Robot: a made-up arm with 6 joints. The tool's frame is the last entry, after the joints. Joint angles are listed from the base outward. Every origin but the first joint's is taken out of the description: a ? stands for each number. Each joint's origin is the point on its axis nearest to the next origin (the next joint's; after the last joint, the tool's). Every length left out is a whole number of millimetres.
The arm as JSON. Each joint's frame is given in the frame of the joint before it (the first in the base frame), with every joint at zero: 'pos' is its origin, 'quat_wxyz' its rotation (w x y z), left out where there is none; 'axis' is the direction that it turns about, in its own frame. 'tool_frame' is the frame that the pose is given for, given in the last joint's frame.
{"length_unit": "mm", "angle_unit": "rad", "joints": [
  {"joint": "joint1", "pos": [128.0, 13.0, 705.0], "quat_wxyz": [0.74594, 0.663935, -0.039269, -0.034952], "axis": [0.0, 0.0, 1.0]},
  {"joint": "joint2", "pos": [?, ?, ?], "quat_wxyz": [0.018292, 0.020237, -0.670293, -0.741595], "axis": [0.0, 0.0, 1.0]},
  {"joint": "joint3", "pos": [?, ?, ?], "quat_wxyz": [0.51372, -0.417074, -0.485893, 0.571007], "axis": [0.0, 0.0, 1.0]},
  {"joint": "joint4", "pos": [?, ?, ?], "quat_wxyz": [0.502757, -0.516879, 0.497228, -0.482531], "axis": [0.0, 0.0, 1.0]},
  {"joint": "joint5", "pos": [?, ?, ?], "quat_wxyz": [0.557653, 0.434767, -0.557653, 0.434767], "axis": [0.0, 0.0, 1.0]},
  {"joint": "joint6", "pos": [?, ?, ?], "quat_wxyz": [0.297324, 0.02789, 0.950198, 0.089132], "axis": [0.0, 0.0, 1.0]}
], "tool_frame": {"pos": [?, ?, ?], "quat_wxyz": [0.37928, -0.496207, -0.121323, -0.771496]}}
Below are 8 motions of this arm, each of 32 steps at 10 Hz.
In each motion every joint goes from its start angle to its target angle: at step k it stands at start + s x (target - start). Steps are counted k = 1, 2, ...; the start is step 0. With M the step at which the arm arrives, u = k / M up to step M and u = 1 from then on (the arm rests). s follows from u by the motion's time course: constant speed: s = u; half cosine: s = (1 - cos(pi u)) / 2; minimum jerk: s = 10 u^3 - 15 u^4 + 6 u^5.
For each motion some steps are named. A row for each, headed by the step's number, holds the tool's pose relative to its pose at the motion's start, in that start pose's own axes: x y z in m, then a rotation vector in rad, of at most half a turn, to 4 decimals.
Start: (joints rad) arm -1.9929 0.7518 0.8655 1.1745 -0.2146 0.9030
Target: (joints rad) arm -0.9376 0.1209 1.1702 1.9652 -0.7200 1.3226
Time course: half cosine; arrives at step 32
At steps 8, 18, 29, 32:
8: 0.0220 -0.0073 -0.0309 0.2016 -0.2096 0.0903
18: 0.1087 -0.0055 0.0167 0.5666 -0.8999 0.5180
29: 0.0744 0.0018 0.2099 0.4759 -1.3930 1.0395
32: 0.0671 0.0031 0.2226 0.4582 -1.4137 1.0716

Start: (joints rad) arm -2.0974 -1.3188 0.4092 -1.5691 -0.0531 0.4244
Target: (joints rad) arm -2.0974 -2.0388 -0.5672 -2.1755 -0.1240 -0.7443
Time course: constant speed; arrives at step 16
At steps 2, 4, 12, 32:
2: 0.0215 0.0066 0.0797 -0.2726 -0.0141 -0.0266
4: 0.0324 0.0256 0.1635 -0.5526 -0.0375 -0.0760
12: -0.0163 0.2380 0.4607 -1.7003 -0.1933 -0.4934
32: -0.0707 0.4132 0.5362 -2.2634 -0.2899 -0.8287

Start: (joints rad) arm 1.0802 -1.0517 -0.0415 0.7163 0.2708 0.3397
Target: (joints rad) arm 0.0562 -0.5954 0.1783 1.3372 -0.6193 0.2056
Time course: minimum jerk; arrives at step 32
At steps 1, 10, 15, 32:
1: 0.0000 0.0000 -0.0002 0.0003 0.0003 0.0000
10: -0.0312 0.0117 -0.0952 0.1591 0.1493 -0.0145
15: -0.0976 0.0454 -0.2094 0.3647 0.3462 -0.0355
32: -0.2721 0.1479 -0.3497 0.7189 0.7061 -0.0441

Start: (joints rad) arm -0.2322 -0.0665 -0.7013 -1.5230 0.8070 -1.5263
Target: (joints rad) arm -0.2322 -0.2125 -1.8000 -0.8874 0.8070 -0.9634
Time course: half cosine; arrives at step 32
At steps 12, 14, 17, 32:
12: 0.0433 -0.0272 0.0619 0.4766 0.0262 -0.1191
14: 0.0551 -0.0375 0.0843 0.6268 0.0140 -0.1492
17: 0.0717 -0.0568 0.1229 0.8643 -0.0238 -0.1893
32: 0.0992 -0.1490 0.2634 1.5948 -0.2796 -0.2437

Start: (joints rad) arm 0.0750 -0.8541 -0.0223 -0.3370 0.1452 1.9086
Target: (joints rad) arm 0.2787 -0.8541 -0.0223 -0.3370 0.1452 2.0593
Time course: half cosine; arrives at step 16
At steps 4, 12, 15, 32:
4: -0.0029 0.0076 0.0052 0.0009 -0.0234 0.0246
12: -0.0198 0.0450 0.0274 0.0032 -0.1298 0.1490
15: -0.0236 0.0523 0.0311 0.0032 -0.1491 0.1742
32: -0.0238 0.0528 0.0314 0.0032 -0.1505 0.1760

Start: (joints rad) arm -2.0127 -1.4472 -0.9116 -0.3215 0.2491 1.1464
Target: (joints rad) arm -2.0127 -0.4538 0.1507 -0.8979 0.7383 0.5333
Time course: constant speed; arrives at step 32
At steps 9, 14, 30, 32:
9: -0.2121 0.0562 0.1108 -0.3564 -0.1007 -0.4905
14: -0.3216 0.1212 0.1369 -0.5016 -0.0823 -0.7984
30: -0.5027 0.3969 0.1507 -0.6681 0.4191 -1.7404
32: -0.5059 0.4274 0.1537 -0.6541 0.5317 -1.8310

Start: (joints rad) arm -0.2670 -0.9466 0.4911 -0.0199 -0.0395 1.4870
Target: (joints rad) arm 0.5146 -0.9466 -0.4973 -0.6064 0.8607 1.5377
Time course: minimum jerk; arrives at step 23
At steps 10, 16, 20, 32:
10: 0.0106 0.0358 0.0187 -0.1675 -0.0062 0.0047
16: 0.0731 0.1179 0.0507 -0.4293 0.0230 0.1433
20: 0.0970 0.1585 0.0613 -0.5377 0.0320 0.2191
32: 0.0997 0.1638 0.0624 -0.5515 0.0329 0.2291

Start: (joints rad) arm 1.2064 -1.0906 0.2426 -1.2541 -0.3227 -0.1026
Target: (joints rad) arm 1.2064 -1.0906 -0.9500 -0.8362 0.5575 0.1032
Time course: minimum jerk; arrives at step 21
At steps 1, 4, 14, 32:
1: 0.0004 0.0000 0.0007 -0.0007 -0.0012 0.0003
4: 0.0209 0.0014 0.0334 -0.0344 -0.0631 0.0169
14: 0.1014 0.1820 0.4475 -0.2198 -1.0102 0.3163
32: 0.0672 0.2462 0.5119 -0.1631 -1.2570 0.4188

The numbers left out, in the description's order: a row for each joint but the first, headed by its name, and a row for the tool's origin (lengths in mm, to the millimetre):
joint2: -12.0 48.0 0.0
joint3: 129.0 -83.0 0.0
joint4: 180.0 12.0 0.0
joint5: 64.0 -108.0 0.0
joint6: 344.0 69.0 0.0
tool: -38.0 3.0 0.0

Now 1 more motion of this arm.
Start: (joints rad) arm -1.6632 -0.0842 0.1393 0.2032 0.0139 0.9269
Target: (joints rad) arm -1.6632 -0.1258 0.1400 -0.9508 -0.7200 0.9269
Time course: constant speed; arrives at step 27
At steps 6, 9, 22, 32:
6: -0.0077 -0.0157 -0.0329 0.0756 0.2877 -0.0549
9: -0.0214 -0.0226 -0.0481 0.1157 0.4269 -0.0974
22: -0.1418 -0.0310 -0.0686 0.2935 0.9737 -0.3971
32: -0.2023 -0.0185 -0.0470 0.3575 1.1505 -0.5624

